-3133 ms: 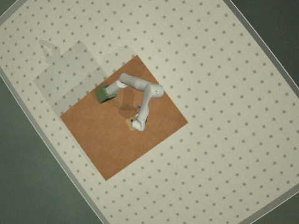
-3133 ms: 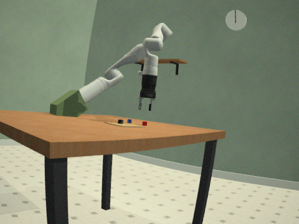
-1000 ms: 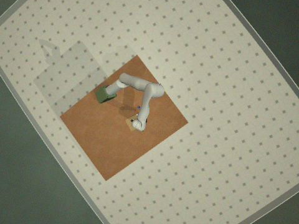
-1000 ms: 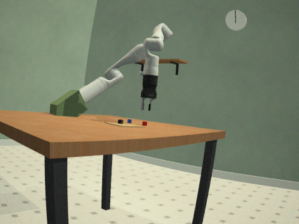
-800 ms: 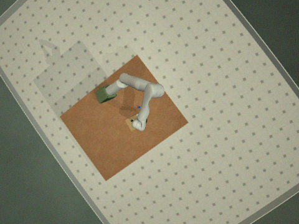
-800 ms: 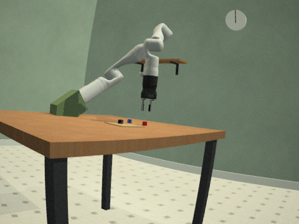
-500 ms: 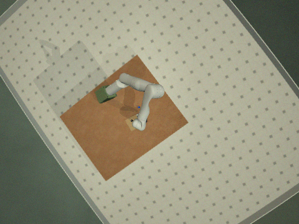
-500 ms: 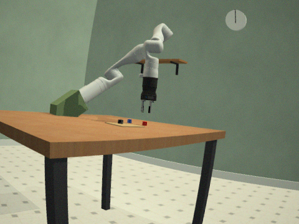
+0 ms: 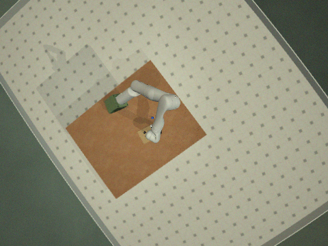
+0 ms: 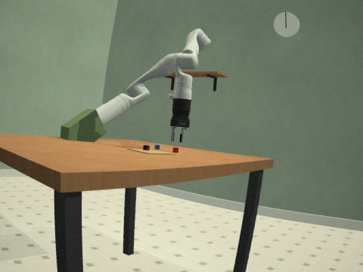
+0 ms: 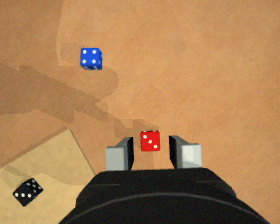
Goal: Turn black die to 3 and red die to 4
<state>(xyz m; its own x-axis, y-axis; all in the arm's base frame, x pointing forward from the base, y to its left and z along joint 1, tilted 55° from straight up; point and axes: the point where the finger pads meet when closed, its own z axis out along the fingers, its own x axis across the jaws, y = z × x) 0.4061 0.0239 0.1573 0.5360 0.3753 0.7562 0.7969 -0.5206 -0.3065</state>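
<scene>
Now: hand 5 cm above the red die. Round my hand: tan mat (1 cm behind, 14 cm to the right, 6 cm below); blue die (11 cm behind, 5 cm below); black die (4 cm behind, 14 cm to the right, 5 cm below).
</scene>
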